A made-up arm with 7 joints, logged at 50 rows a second.
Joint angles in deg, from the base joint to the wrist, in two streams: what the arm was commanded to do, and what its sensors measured. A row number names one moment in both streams.
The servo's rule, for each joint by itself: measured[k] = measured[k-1] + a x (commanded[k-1-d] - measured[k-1]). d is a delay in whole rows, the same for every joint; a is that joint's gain. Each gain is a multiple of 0.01, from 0.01 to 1. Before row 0 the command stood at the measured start. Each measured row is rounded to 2 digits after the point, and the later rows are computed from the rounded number. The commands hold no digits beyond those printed.
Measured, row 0:
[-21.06, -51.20, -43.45, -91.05, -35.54, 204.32, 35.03]
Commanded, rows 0 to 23:
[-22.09, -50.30, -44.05, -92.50, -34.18, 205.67, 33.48]
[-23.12, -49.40, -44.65, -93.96, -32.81, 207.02, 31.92]
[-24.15, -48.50, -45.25, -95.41, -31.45, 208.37, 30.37]
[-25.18, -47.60, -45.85, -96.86, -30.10, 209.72, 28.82]
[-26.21, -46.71, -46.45, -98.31, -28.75, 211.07, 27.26]
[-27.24, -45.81, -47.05, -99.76, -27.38, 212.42, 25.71]
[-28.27, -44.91, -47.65, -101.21, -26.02, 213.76, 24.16]
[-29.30, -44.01, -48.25, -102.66, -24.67, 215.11, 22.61]
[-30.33, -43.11, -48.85, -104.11, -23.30, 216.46, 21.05]
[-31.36, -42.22, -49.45, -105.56, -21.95, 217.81, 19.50]
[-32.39, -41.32, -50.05, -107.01, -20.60, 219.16, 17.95]
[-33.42, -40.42, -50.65, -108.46, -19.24, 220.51, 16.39]
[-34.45, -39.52, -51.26, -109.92, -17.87, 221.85, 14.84]
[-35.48, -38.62, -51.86, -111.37, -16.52, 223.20, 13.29]
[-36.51, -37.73, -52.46, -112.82, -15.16, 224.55, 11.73]
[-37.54, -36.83, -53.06, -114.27, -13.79, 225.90, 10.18]
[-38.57, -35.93, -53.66, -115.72, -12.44, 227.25, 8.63]
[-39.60, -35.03, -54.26, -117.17, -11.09, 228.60, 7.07]
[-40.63, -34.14, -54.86, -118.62, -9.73, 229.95, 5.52]
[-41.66, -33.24, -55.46, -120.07, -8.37, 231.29, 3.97]
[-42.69, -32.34, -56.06, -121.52, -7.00, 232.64, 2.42]
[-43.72, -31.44, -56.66, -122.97, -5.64, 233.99, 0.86]
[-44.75, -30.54, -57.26, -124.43, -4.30, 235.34, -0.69]
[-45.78, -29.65, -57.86, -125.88, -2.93, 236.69, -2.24]
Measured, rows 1 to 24:
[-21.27, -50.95, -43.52, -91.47, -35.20, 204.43, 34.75]
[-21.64, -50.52, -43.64, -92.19, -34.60, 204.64, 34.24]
[-22.14, -49.95, -43.82, -93.12, -33.81, 204.94, 33.54]
[-22.75, -49.29, -44.04, -94.20, -32.88, 205.32, 32.69]
[-23.44, -48.57, -44.31, -95.39, -31.85, 205.78, 31.71]
[-24.20, -47.80, -44.61, -96.66, -30.73, 206.31, 30.63]
[-25.01, -46.99, -44.94, -97.98, -29.55, 206.91, 29.47]
[-25.87, -46.16, -45.30, -99.34, -28.33, 207.57, 28.24]
[-26.76, -45.31, -45.69, -100.72, -27.07, 208.28, 26.95]
[-27.68, -44.44, -46.10, -102.12, -25.79, 209.04, 25.61]
[-28.62, -43.57, -46.53, -103.54, -24.49, 209.85, 24.23]
[-29.58, -42.69, -46.98, -104.97, -23.18, 210.70, 22.82]
[-30.55, -41.80, -47.45, -106.41, -21.85, 211.59, 21.38]
[-31.54, -40.91, -47.94, -107.85, -20.52, 212.52, 19.92]
[-32.53, -40.02, -48.44, -109.29, -19.18, 213.48, 18.45]
[-33.53, -39.13, -48.95, -110.73, -17.83, 214.47, 16.96]
[-34.54, -38.23, -49.47, -112.18, -16.48, 215.49, 15.46]
[-35.55, -37.33, -50.00, -113.63, -15.13, 216.54, 13.95]
[-36.57, -36.44, -50.53, -115.08, -13.78, 217.61, 12.43]
[-37.59, -35.54, -51.07, -116.53, -12.43, 218.70, 10.91]
[-38.61, -34.64, -51.62, -117.98, -11.07, 219.82, 9.38]
[-39.63, -33.74, -52.17, -119.43, -9.71, 220.95, 7.85]
[-40.65, -32.84, -52.73, -120.88, -8.36, 222.10, 6.31]
[-41.68, -31.95, -53.29, -122.33, -7.00, 223.27, 4.77]
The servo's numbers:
d 0
a 0.20 0.28 0.11 0.29 0.25 0.08 0.18

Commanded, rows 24 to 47:
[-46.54, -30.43, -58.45, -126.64, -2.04, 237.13, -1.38]
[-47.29, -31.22, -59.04, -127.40, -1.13, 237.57, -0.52]
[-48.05, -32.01, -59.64, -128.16, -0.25, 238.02, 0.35]
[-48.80, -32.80, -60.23, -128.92, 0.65, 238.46, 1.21]
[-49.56, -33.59, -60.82, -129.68, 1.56, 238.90, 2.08]
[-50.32, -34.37, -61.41, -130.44, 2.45, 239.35, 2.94]
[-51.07, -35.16, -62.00, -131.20, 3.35, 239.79, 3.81]
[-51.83, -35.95, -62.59, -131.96, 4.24, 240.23, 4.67]
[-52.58, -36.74, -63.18, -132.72, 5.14, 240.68, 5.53]
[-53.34, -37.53, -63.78, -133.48, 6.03, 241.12, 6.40]
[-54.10, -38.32, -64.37, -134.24, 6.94, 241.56, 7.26]
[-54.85, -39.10, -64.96, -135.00, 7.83, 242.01, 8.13]
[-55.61, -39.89, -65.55, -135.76, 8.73, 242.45, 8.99]
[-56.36, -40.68, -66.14, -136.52, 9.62, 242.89, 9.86]
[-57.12, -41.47, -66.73, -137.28, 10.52, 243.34, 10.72]
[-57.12, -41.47, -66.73, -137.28, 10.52, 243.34, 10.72]
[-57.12, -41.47, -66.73, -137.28, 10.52, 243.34, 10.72]
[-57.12, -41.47, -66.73, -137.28, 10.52, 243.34, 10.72]
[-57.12, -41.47, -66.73, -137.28, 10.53, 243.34, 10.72]
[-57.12, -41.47, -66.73, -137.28, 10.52, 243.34, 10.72]
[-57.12, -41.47, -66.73, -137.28, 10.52, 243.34, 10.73]
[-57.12, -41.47, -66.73, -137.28, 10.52, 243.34, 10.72]
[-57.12, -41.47, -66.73, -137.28, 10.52, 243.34, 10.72]
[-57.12, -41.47, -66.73, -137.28, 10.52, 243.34, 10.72]
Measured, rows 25 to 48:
[-42.65, -31.52, -53.86, -123.58, -5.76, 224.38, 3.66]
[-43.58, -31.44, -54.43, -124.69, -4.60, 225.44, 2.91]
[-44.47, -31.60, -55.00, -125.70, -3.51, 226.45, 2.45]
[-45.34, -31.94, -55.58, -126.63, -2.47, 227.41, 2.23]
[-46.18, -32.40, -56.16, -127.51, -1.46, 228.33, 2.20]
[-47.01, -32.95, -56.74, -128.36, -0.48, 229.21, 2.33]
[-47.82, -33.57, -57.32, -129.18, 0.48, 230.06, 2.60]
[-48.62, -34.24, -57.90, -129.99, 1.42, 230.87, 2.97]
[-49.41, -34.94, -58.48, -130.78, 2.35, 231.65, 3.43]
[-50.20, -35.67, -59.06, -131.56, 3.27, 232.41, 3.96]
[-50.98, -36.41, -59.64, -132.34, 4.19, 233.14, 4.55]
[-51.75, -37.16, -60.23, -133.11, 5.10, 233.85, 5.19]
[-52.52, -37.92, -60.82, -133.88, 6.01, 234.54, 5.87]
[-53.29, -38.69, -61.41, -134.65, 6.91, 235.21, 6.59]
[-54.06, -39.47, -62.00, -135.41, 7.81, 235.86, 7.33]
[-54.67, -40.03, -62.52, -135.95, 8.49, 236.46, 7.94]
[-55.16, -40.43, -62.98, -136.34, 9.00, 237.01, 8.44]
[-55.55, -40.72, -63.39, -136.61, 9.38, 237.52, 8.85]
[-55.86, -40.93, -63.76, -136.80, 9.67, 237.99, 9.19]
[-56.11, -41.08, -64.09, -136.94, 9.88, 238.42, 9.47]
[-56.31, -41.19, -64.38, -137.04, 10.04, 238.81, 9.70]
[-56.47, -41.27, -64.64, -137.11, 10.16, 239.17, 9.88]
[-56.60, -41.33, -64.87, -137.16, 10.25, 239.50, 10.03]
[-56.70, -41.37, -65.07, -137.19, 10.32, 239.81, 10.15]

